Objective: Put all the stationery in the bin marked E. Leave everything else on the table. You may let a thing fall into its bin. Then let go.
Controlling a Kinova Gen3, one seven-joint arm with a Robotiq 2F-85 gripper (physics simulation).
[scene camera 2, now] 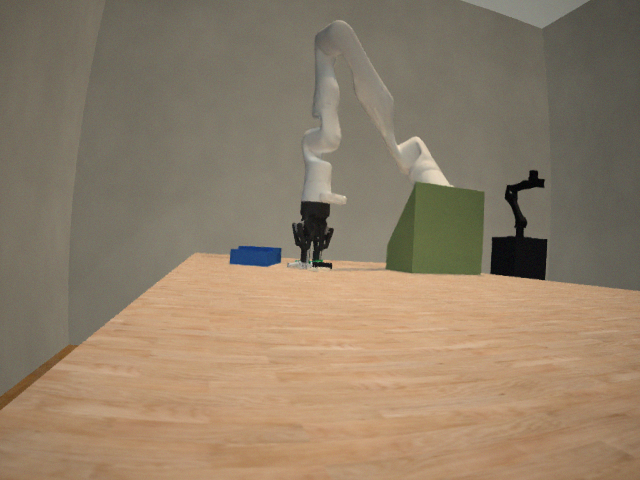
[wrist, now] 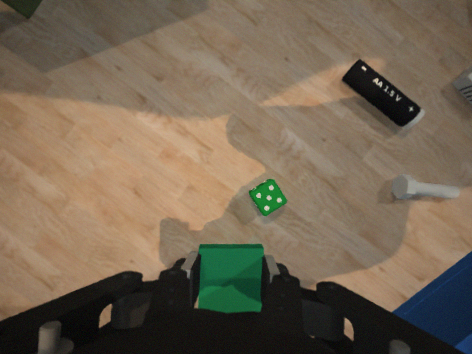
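Pixels of known places: gripper, between the fingertips: (wrist: pixel 231 268); arm's base, origin of its link: (scene camera 2: pixel 448 215).
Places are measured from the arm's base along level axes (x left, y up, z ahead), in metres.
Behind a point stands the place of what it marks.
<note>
My gripper (scene camera 2: pixel 310 257) {x -0.110, y -0.146, z 0.332 m} (wrist: pixel 231 268) {x -0.110, y -0.146, z 0.332 m} is shut on a green rectangular block (wrist: pixel 230 292) {x -0.118, y -0.137, z 0.338 m}, with one finger against each side, low at the table. A small grey piece with dark ridges, perhaps a sharpener (wrist: pixel 465 86) {x 0.066, y -0.141, z 0.372 m}, is cut off at the right edge of the wrist view. A blue open bin (scene camera 2: pixel 255 256) {x 0.058, y -0.127, z 0.486 m} (wrist: pixel 440 300) {x -0.045, y -0.133, z 0.433 m} stands on the table, left of the gripper in the scene view and at the lower right in the wrist view. No letter E is readable in either view.
A green die (wrist: pixel 268 197) {x -0.061, y -0.131, z 0.320 m} lies just beyond the held block. A black AA battery (wrist: pixel 382 93) {x 0.026, y -0.134, z 0.334 m} and a pale grey bolt (wrist: pixel 425 189) {x 0.001, y -0.137, z 0.390 m} lie to the right. A tall green box (scene camera 2: pixel 447 229) {x 0.067, y -0.040, z 0.038 m} (wrist: pixel 24 6) {x -0.064, y -0.140, z 0.142 m} stands right of the gripper in the scene view.
</note>
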